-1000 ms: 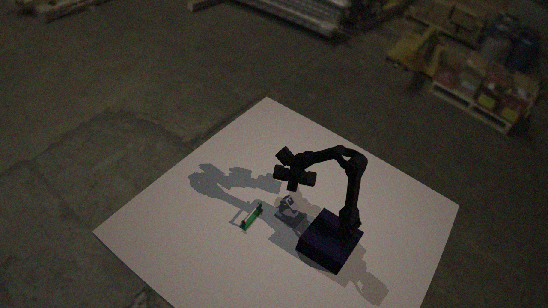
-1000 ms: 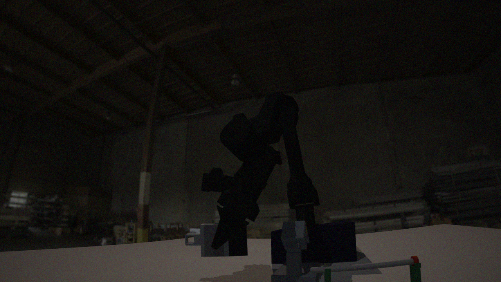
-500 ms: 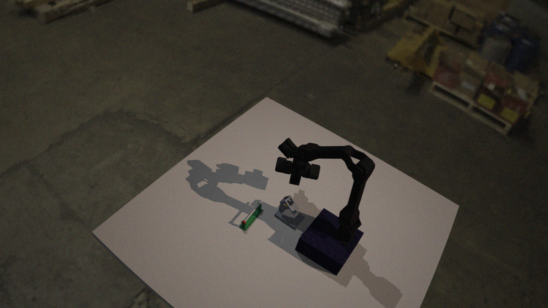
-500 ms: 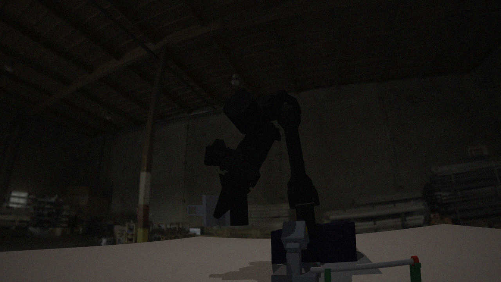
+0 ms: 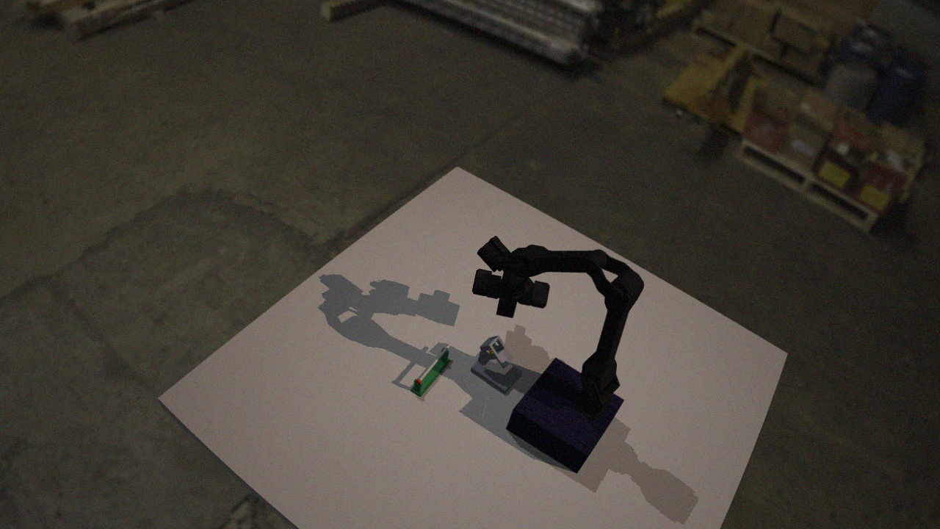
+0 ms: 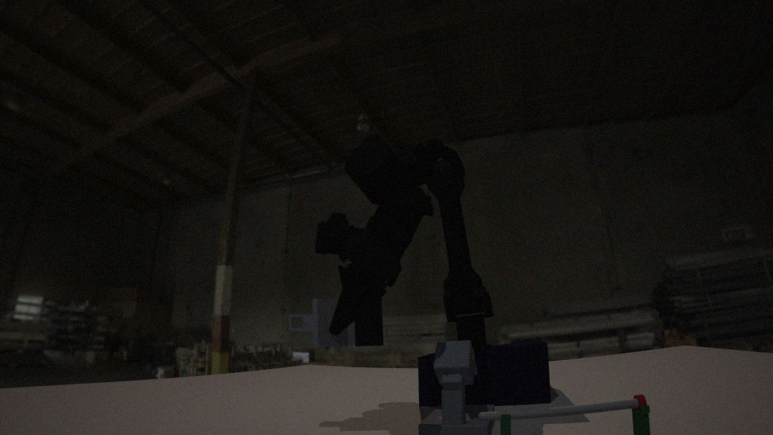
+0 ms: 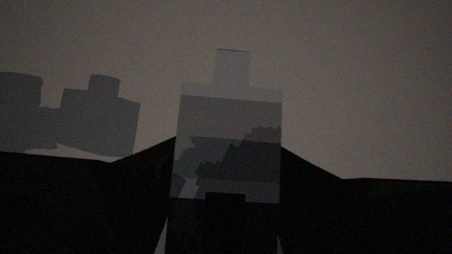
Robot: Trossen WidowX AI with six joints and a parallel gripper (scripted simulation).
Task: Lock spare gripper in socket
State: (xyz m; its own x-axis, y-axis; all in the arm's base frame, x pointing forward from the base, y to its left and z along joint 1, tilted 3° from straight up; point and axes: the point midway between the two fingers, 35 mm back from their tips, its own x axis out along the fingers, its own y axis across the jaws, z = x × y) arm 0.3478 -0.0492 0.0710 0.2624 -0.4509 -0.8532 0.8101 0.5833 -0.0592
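The grey mount lies 12 cm to the left of my gripper tip, 9 cm behind it and 7 cm below it. From my gripper tip the other things lie so: spare gripper: 1 cm above; then green stand: 26 cm to the left, 10 cm below.
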